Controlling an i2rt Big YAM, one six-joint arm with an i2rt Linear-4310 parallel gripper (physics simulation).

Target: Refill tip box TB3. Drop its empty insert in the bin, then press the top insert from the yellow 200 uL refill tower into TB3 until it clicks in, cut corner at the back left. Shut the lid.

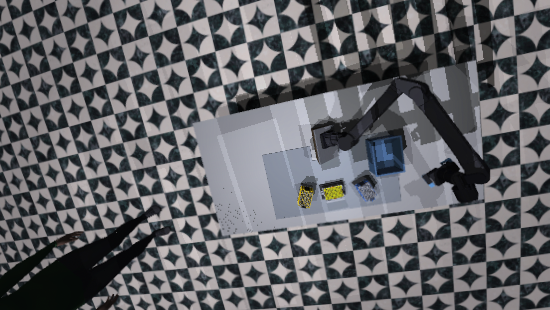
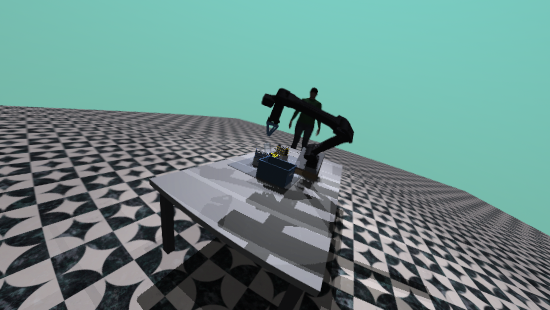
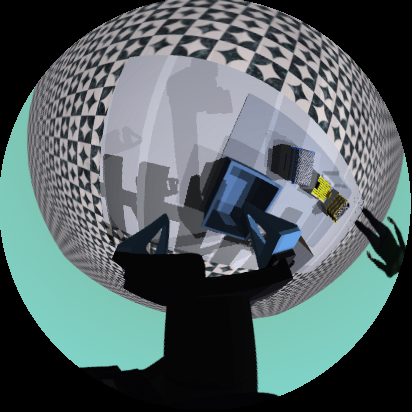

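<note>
My gripper (image 1: 436, 173) (image 2: 271, 133) (image 3: 204, 211) is open and empty, high above the right end of the table. The blue bin (image 1: 386, 156) (image 2: 275, 172) (image 3: 240, 199) stands away from it, towards the arm's base. A layered yellow stack (image 1: 305, 196) (image 3: 337, 207), apparently the yellow tower, stands at the left of a row. A pale box with a yellow top (image 1: 333, 192) (image 3: 322, 188) stands in the middle, perhaps TB3, with a dark part behind it. A grey and blue stack (image 1: 366, 189) (image 3: 302, 166) stands turned at the right. Labels, lid state and cut corners are too small to tell.
The arm's base stands by a brown-edged slab (image 1: 315, 144) at the table's back. A grey mat (image 1: 280, 175) (image 3: 252, 117) lies under the row on the white table (image 1: 237, 165) (image 2: 195, 187) (image 3: 132, 95). A person (image 1: 75, 260) (image 2: 306, 117) (image 3: 387, 245) stands beyond the table's left end.
</note>
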